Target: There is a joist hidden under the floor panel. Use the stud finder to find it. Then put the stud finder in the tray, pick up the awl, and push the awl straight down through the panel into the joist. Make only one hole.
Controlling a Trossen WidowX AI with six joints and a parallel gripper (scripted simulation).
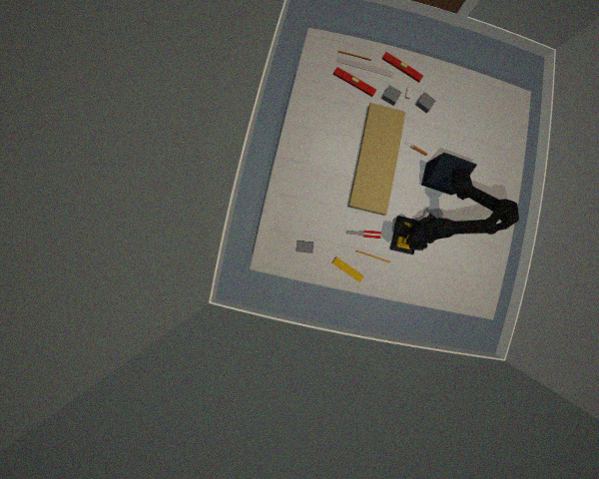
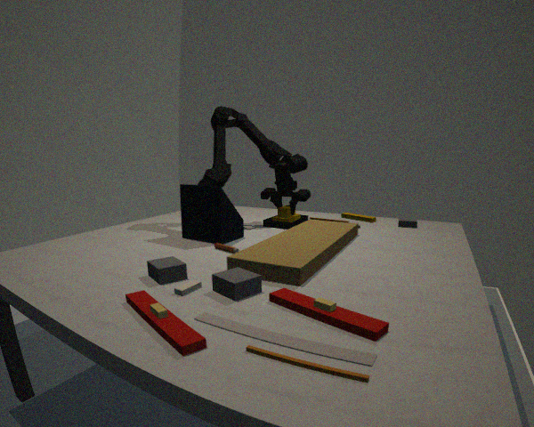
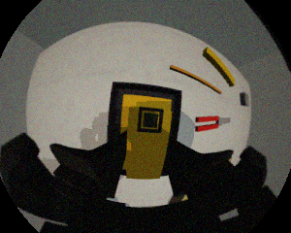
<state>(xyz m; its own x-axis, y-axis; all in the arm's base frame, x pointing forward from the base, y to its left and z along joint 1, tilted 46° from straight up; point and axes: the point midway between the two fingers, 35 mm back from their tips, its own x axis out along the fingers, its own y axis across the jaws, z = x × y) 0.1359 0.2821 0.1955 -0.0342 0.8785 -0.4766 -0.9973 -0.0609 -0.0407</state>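
Now: gripper tip 1 cm to the left of the black tray and 2 cm above it. From my gripper tip the other things lie so: awl: 7 cm ahead, 44 cm to the right, 3 cm below; then yellow stud finder: 1 cm to the left, 2 cm above; then yellow bar: 22 cm ahead, 22 cm to the left, 3 cm below.
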